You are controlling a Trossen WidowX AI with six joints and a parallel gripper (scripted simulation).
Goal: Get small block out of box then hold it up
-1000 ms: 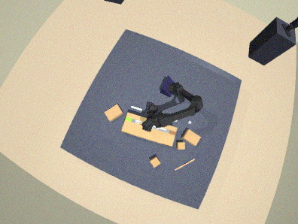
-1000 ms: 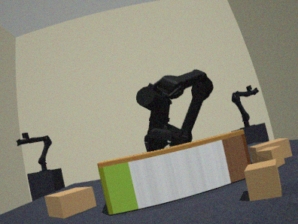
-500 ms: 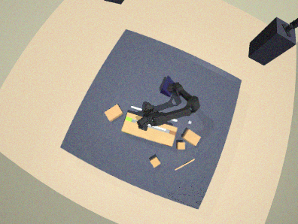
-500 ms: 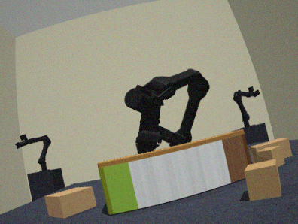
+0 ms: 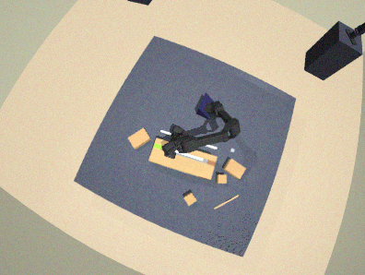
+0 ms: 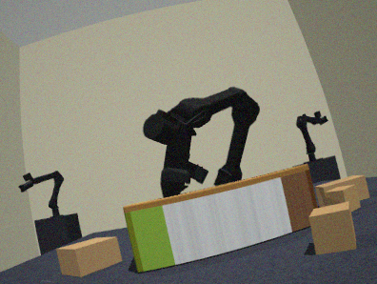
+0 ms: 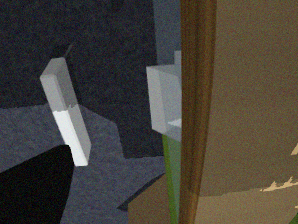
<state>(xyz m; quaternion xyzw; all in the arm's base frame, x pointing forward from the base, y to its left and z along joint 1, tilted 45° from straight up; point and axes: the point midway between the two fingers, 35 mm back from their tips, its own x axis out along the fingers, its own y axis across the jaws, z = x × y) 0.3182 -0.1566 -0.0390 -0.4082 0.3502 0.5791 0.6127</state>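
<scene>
My gripper tip is 60 mm short of the tan block and 20 mm to the left of it. Also, from my gripper tip: thin wooden stick (220 mm ahead, 490 mm to the left, 80 mm below); then long tan box (30 mm ahead, 110 mm to the left, 30 mm below).
</scene>
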